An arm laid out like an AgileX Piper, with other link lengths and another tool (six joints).
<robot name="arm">
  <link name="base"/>
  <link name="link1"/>
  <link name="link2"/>
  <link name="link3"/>
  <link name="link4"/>
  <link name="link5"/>
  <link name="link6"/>
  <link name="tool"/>
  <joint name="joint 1" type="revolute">
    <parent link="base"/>
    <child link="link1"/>
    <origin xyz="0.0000 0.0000 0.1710" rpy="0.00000 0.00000 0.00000"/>
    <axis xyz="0 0 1"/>
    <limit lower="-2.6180" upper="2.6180"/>
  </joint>
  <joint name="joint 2" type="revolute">
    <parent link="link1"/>
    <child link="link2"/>
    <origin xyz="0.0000 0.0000 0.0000" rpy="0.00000 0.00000 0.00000"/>
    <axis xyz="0 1 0"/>
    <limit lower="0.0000" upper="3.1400"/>
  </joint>
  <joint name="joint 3" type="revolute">
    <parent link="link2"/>
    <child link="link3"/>
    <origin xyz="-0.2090 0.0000 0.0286" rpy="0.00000 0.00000 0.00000"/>
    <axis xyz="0 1 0"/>
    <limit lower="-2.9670" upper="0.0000"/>
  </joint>
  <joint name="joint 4" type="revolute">
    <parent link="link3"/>
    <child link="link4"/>
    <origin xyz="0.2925 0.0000 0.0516" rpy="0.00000 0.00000 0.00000"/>
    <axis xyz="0.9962 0 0.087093"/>
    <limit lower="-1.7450" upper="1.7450"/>
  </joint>
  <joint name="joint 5" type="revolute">
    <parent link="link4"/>
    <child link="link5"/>
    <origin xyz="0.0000 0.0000 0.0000" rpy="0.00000 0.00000 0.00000"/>
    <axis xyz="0 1 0"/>
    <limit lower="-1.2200" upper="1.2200"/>
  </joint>
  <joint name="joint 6" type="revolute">
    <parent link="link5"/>
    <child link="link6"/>
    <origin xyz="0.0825 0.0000 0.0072" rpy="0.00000 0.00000 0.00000"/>
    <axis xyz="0.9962 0 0.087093"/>
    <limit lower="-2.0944" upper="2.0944"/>
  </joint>
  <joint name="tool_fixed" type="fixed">
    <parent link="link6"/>
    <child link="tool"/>
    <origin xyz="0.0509 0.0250 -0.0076" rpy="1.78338 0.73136 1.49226"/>
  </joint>
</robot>
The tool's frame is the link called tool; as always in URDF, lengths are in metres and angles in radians.
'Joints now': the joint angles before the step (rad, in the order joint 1, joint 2, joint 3, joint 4, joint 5, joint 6). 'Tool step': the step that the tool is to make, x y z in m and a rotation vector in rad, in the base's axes. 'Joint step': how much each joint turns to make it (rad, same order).
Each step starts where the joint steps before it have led.
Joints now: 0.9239, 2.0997, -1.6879, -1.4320, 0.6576, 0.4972
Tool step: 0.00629, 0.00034, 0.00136, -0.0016, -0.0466, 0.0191
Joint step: -0.0094, 0.0091, 0.0005, -0.0914, -0.0180, 0.0580
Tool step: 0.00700, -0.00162, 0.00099, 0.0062, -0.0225, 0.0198
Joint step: -0.0178, 0.0043, 0.0001, -0.0568, -0.0314, 0.0385
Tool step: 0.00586, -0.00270, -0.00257, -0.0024, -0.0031, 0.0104
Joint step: -0.0167, 0.0080, -0.0018, -0.0228, -0.0241, 0.0122
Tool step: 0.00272, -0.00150, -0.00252, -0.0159, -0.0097, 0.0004
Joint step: -0.0048, 0.0089, -0.0021, -0.0195, 0.0012, 0.0014
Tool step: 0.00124, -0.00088, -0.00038, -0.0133, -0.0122, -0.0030
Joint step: -0.0003, 0.0044, -0.0015, -0.0159, 0.0087, 0.0000
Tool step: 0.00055, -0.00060, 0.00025, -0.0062, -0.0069, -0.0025
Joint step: 0.0000, 0.0010, -0.0001, -0.0081, 0.0056, 0.0003
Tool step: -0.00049, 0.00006, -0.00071, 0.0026, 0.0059, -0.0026
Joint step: 0.0007, 0.0003, -0.0001, 0.0094, 0.0008, -0.0030
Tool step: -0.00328, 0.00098, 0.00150, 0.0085, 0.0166, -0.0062
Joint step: 0.0062, -0.0076, 0.0000, 0.0387, 0.0049, -0.0211
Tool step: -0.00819, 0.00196, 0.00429, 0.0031, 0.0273, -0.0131
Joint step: 0.0175, -0.0183, 0.0011, 0.0769, 0.0215, -0.0550
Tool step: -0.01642, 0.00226, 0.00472, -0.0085, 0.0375, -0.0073
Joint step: 0.0321, -0.0399, 0.0256, 0.0904, 0.0336, -0.0682
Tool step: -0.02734, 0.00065, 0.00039, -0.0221, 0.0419, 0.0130
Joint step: 0.0492, -0.0718, 0.0819, 0.0654, 0.0326, -0.0431
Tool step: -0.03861, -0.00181, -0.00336, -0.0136, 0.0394, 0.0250
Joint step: 0.0714, -0.1029, 0.1355, 0.0312, 0.0339, 0.0121
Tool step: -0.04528, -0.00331, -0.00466, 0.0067, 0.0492, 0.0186
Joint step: 0.0914, -0.1092, 0.1401, 0.0415, 0.0453, 0.0393
